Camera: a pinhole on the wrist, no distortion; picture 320 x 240 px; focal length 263.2 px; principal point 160.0 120.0 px. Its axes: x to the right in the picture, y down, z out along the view. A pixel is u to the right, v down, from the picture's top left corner.
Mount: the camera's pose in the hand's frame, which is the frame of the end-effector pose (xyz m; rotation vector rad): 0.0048 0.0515 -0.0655 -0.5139 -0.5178 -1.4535
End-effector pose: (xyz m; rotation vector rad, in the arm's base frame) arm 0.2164 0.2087 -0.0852 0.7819 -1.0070 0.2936
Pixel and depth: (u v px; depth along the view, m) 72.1 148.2 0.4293
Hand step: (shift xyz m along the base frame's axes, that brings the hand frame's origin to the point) -0.3401 0.1671 0.2777
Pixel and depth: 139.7 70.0 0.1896
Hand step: -0.1664 0.0755 0.0723
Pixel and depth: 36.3 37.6 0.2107
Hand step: -0.2054 0.1587 0.0677
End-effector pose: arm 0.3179 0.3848 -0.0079 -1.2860 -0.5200 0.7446
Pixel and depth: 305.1 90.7 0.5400
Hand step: -0.4544 0.3367 -0.0199
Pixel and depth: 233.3 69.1 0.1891
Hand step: -0.1307 0.0656 -0.0938
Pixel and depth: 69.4 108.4 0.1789
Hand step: -0.0758 0.0398 -0.1953
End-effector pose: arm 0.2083 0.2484 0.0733 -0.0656 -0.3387 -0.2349
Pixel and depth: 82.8 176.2 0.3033
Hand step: 0.0908 0.3017 0.1229
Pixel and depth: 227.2 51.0 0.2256
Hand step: -0.0649 0.1654 0.1176
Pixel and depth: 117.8 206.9 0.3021
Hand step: 0.1097 0.2662 0.1582
